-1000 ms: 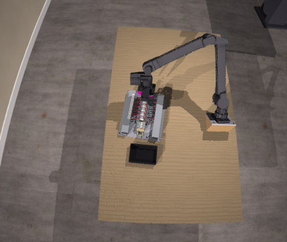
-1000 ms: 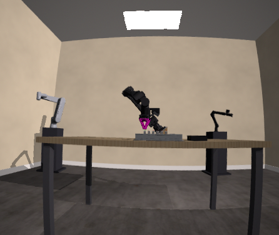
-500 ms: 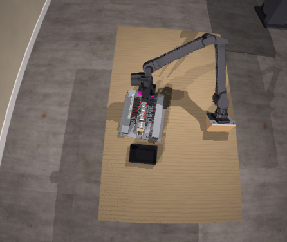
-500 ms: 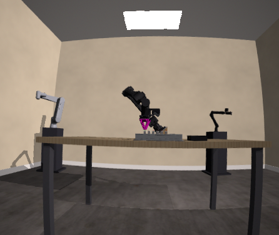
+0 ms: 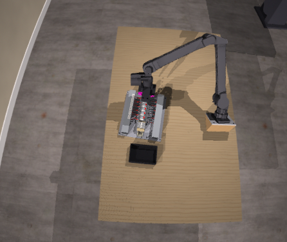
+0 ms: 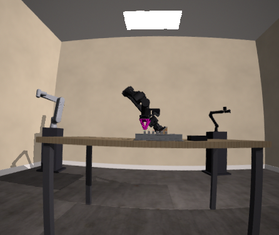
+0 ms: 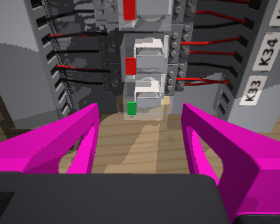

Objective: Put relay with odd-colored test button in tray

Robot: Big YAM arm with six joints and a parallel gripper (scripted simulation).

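My hand is 3 cm above the relay. Round my hand: black tray: 37 cm to the left, 6 cm below, 6 cm ahead.
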